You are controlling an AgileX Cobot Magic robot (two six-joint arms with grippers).
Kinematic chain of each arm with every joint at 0, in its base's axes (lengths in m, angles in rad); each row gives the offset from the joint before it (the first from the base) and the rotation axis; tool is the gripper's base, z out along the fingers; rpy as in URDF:
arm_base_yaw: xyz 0 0 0.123 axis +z
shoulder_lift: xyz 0 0 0 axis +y
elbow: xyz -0.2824 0 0.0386 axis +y
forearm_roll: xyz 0.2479 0 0.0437 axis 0.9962 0 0.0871
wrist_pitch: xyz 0 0 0 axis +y
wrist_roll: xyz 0.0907 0 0.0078 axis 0.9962 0 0.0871
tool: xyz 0 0 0 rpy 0 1.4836 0
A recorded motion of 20 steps. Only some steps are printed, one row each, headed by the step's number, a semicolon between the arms.
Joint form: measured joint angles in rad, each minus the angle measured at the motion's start. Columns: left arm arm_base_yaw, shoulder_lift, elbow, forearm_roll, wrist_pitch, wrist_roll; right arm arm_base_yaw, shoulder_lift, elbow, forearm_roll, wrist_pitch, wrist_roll.
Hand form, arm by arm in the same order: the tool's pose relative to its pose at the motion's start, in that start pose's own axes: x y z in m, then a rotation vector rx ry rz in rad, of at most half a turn. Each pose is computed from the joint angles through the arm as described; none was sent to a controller.
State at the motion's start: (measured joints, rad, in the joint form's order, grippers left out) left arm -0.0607 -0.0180 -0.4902 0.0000 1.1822 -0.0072; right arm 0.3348 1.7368 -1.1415 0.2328 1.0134 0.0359
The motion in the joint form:
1: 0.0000 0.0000 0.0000 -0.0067 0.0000 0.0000; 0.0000 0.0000 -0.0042 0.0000 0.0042 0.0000
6: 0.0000 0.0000 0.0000 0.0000 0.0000 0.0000; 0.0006 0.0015 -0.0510 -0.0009 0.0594 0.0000
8: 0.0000 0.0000 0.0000 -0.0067 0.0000 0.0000; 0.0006 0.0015 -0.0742 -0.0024 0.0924 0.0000
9: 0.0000 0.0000 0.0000 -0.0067 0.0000 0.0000; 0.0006 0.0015 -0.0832 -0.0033 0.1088 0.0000
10: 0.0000 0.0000 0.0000 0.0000 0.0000 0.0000; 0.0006 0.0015 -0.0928 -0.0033 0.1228 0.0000
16: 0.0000 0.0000 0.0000 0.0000 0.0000 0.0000; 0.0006 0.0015 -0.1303 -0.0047 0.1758 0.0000
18: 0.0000 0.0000 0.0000 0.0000 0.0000 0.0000; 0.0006 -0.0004 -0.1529 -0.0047 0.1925 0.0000
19: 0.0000 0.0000 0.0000 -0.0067 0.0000 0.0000; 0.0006 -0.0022 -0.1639 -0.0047 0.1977 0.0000
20: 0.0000 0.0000 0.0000 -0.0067 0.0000 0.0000; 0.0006 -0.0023 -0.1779 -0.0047 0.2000 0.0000
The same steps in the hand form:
1: 0.0000 -0.0006 0.0000 0.0062 0.0000 -0.0025; -0.0004 0.0003 -0.0009 -0.0005 0.0001 -0.0008
6: 0.0000 0.0000 0.0000 0.0000 0.0000 0.0000; -0.0044 0.0037 -0.0108 -0.0046 0.0115 -0.0109
8: 0.0000 -0.0006 0.0000 0.0062 0.0000 -0.0025; -0.0056 0.0051 -0.0160 -0.0053 0.0220 -0.0163
9: 0.0000 -0.0006 0.0000 0.0062 0.0000 -0.0025; -0.0058 0.0057 -0.0181 -0.0051 0.0296 -0.0186
10: 0.0000 0.0000 0.0000 0.0000 0.0000 0.0000; -0.0062 0.0063 -0.0203 -0.0058 0.0343 -0.0205
16: 0.0000 0.0000 0.0000 0.0000 0.0000 0.0000; -0.0078 0.0086 -0.0290 -0.0073 0.0508 -0.0289
18: 0.0000 0.0000 0.0000 0.0000 0.0000 0.0000; -0.0098 0.0103 -0.0348 -0.0098 0.0437 -0.0340
19: 0.0000 -0.0006 0.0000 0.0062 0.0000 -0.0025; -0.0109 0.0111 -0.0380 -0.0113 0.0365 -0.0366
20: 0.0000 -0.0006 0.0000 0.0062 0.0000 -0.0025; -0.0128 0.0121 -0.0413 -0.0131 0.0251 -0.0395

